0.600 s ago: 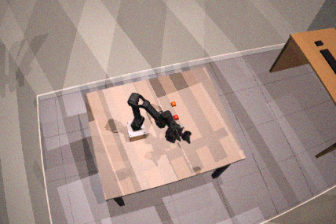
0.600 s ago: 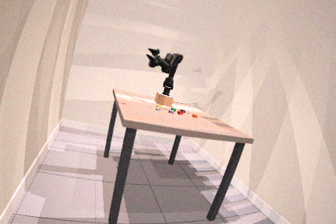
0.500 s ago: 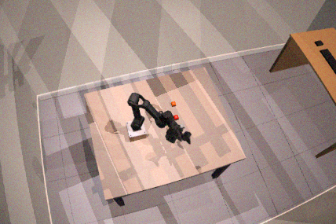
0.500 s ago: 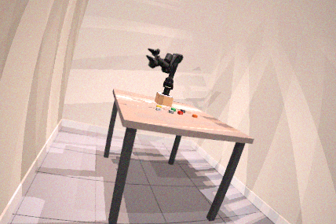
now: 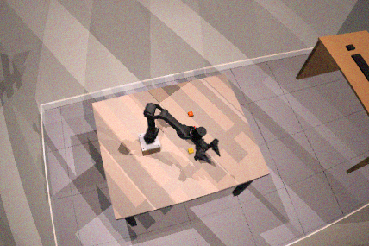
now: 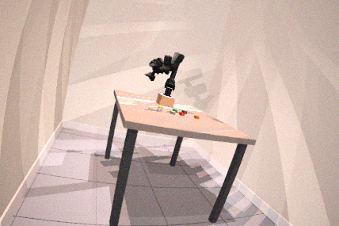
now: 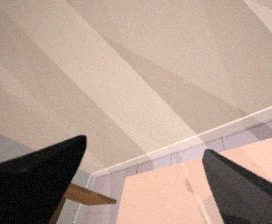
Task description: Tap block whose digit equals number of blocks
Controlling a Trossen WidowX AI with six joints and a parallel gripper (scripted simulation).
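Now: gripper tip 330 mm to the right of the green block marked 7, 250 mm above it and 60 mm past it. From my gripper tip the other things lie so: yellow block: 250 mm below, 200 mm to the left, 50 mm behind; then red block: 350 mm to the left, 250 mm below, 30 mm ahead; then white block: 250 mm below, 160 mm to the left, 20 mm ahead.
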